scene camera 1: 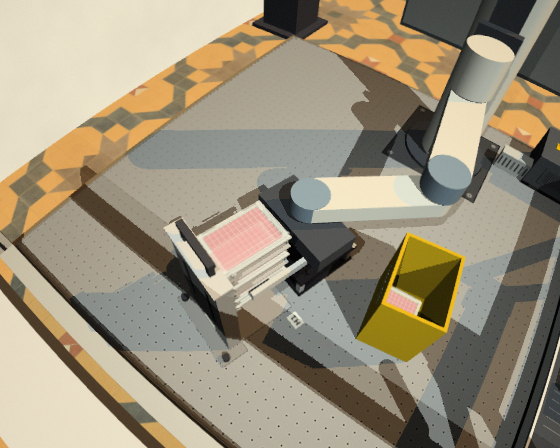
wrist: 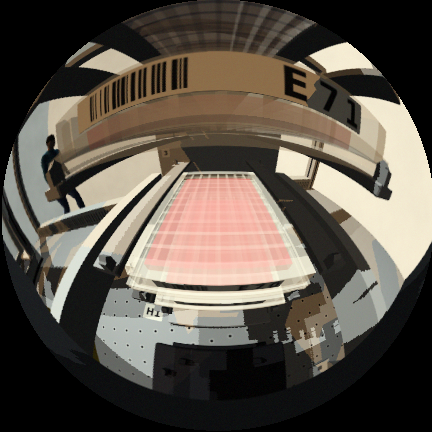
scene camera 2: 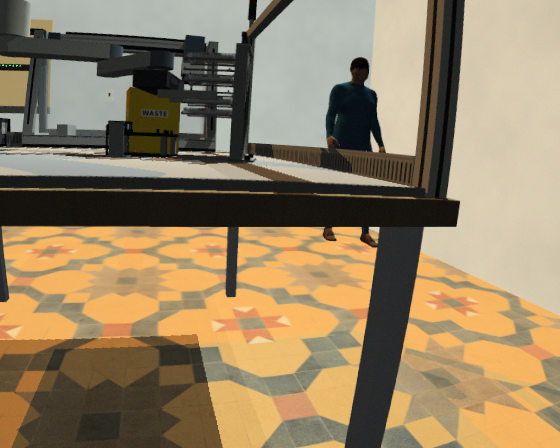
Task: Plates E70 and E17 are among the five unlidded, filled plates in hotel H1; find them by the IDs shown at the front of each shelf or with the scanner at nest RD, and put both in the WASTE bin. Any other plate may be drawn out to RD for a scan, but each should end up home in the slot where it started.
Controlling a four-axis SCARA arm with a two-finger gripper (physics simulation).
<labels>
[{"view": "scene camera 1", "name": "my gripper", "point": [234,273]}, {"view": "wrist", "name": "my gripper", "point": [217,180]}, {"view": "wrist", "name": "hotel H1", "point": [210,157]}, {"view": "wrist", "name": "nest RD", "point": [211,374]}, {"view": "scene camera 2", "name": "my gripper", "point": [219,98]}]
</labels>
